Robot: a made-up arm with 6 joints.
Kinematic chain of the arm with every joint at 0, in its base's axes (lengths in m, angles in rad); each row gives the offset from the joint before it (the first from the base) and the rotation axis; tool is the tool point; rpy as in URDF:
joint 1: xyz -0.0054 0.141 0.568 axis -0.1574 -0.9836 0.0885
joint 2: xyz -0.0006 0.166 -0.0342 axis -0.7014 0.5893 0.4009
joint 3: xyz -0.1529 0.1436 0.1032 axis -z
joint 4: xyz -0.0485 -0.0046 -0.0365 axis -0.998 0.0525 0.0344
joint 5: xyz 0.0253 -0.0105 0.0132 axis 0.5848 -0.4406 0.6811
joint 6: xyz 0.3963 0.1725 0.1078 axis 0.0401 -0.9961 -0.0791
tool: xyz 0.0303 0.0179 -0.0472 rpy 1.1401 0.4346 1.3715
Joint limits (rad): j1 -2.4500..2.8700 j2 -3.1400..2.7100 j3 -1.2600..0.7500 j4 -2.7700..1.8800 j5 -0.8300..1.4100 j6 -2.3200..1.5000
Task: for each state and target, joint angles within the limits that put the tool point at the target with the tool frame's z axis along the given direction. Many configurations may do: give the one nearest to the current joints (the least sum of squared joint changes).
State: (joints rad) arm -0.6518 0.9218 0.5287 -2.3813 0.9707 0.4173
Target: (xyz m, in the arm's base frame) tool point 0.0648 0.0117 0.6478 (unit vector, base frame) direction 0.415 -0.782 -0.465
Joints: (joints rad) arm -0.1980 0.9651 0.0030 -2.5571 1.0031 -0.0139
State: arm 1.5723 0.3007 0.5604 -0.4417 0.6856 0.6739
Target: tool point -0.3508 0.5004 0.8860 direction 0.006 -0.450 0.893
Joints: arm 0.7665 0.3194 -0.1240 -0.7146 1.2068 0.4352
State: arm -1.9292 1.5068 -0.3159 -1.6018 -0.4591 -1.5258
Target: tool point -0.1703 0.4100 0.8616 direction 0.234 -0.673 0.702
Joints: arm -1.9307 1.8091 -0.3489 -1.1375 -0.7853 -1.7459
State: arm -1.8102 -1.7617 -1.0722 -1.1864 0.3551 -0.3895
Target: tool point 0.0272 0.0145 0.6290 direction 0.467 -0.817 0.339
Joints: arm -1.7151 -1.6645 -1.0435 -1.9091 0.9222 -1.0853
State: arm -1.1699 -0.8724 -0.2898 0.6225 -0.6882 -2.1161
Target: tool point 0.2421 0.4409 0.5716 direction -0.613 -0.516 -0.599
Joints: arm -0.3325 -0.3268 -0.1704 0.7298 -0.6939 -2.1629
